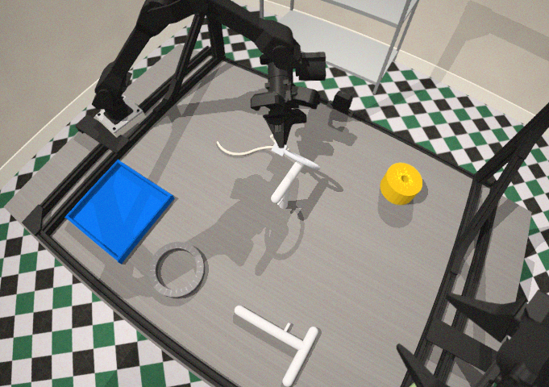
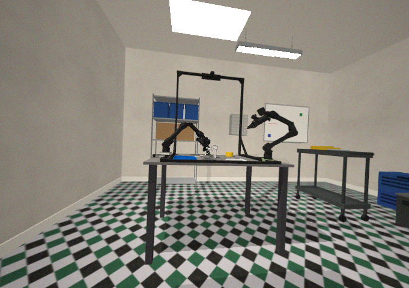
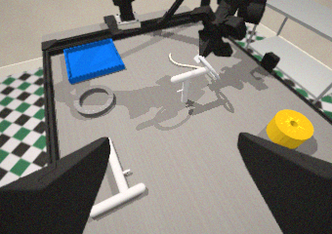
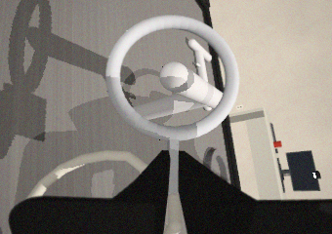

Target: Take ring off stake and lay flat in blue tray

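Now: the blue tray 370 mm ahead of my right hand, 170 mm to the right of it and 100 mm below it. From my right hand the other things lie so: white t-shaped piece (310 mm to the left, 290 mm ahead, 100 mm below); yellow cylinder (260 mm to the left, 160 mm behind, 90 mm below).
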